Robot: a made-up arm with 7 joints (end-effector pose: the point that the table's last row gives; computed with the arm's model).
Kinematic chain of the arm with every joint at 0, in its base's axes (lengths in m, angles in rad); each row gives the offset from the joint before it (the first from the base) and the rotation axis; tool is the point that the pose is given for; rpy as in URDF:
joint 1: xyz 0 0 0.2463 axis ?
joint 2: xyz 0 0 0 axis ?
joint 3: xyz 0 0 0.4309 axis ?
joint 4: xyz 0.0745 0 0 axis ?
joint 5: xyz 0.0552 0 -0.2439 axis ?
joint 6: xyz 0 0 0 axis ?
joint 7: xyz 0.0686 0 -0.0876 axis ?
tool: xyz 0 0 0 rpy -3.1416 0 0
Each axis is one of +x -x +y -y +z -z.
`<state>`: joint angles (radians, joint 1 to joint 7).
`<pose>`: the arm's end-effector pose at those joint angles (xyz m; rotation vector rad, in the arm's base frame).
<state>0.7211 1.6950 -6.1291 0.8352 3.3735 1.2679 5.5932</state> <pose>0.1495 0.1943 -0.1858 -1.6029 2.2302 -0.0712</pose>
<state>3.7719 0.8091 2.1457 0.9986 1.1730 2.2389 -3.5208</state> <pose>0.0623 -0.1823 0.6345 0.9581 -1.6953 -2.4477</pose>
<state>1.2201 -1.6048 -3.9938 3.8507 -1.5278 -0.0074 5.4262</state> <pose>-0.0483 -0.6704 0.2942 0.6895 1.0736 -1.3671</pose>
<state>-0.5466 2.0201 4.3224 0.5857 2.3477 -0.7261 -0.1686</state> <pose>0.1267 -0.2615 0.2942 -0.5876 -0.3307 0.4925</pose>
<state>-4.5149 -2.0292 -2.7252 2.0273 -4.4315 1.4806 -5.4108</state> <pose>0.2894 -0.4080 -0.2781 0.8078 1.0699 0.6208</pose>
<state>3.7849 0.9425 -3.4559 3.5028 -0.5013 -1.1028 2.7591</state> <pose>-0.4931 -0.2512 0.4918 1.0572 -1.9534 -0.8883</pose>
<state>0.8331 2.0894 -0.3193 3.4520 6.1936 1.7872 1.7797</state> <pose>0.4271 0.4442 -0.1324 2.3829 -1.0743 0.3691</pose>
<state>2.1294 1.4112 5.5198 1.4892 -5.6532 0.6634 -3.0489</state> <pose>-0.0116 0.5835 0.0101 -1.5054 2.3717 -0.6458</pose>
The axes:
joint 1: +z
joint 2: +y
joint 3: +z
joint 4: -y
joint 5: -z
joint 6: +y
joint 7: -z

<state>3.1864 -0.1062 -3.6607 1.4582 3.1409 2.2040 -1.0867</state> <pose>0.3602 -0.1521 0.7804 0.0880 -0.4688 -1.5207</pose>
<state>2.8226 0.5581 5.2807 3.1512 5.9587 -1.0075 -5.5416</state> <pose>-0.3480 0.0169 0.8172 0.9861 -0.1374 -0.5598</pose>
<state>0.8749 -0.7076 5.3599 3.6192 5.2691 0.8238 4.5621</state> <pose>-0.4173 -0.3534 0.7382 1.0638 -0.7603 0.6106</pose>
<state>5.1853 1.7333 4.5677 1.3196 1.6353 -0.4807 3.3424</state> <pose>-0.1169 -0.5376 0.3316 1.2401 0.0944 -2.4832</pose>
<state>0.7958 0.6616 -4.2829 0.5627 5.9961 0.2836 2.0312</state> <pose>-0.2206 0.2095 0.4880 -2.5474 -1.2718 1.1306</pose>
